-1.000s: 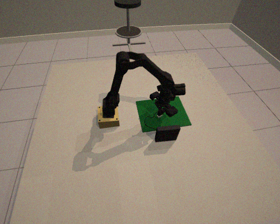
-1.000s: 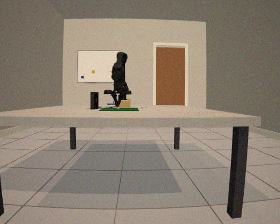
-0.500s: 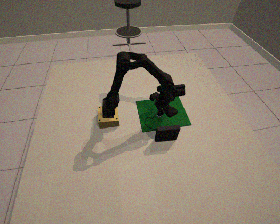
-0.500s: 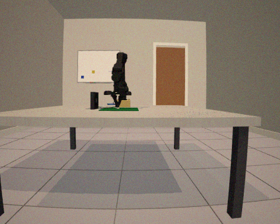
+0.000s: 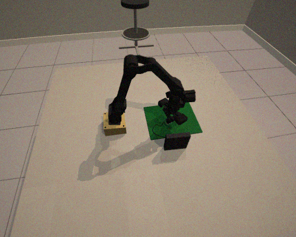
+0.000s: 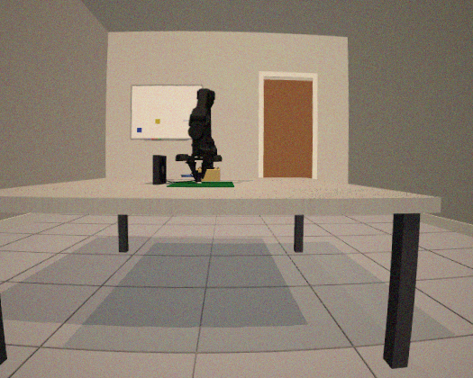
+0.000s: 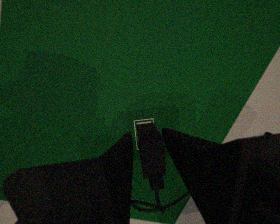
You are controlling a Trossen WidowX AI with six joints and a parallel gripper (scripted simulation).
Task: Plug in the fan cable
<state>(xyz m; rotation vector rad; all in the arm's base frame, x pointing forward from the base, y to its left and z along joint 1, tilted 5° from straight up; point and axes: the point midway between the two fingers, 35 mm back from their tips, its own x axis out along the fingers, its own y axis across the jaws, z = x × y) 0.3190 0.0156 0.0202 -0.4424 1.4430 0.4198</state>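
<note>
My gripper tip is now 1 cm past the dark fan plug, 1 cm to the left of it and 1 cm below it. The rest, counted from my gripper tip: green board (1 cm ahead, 2 cm to the left, 4 cm below); white four-pin header (1 cm behind, 2 cm below); black fan (16 cm to the right, 4 cm above).
</note>
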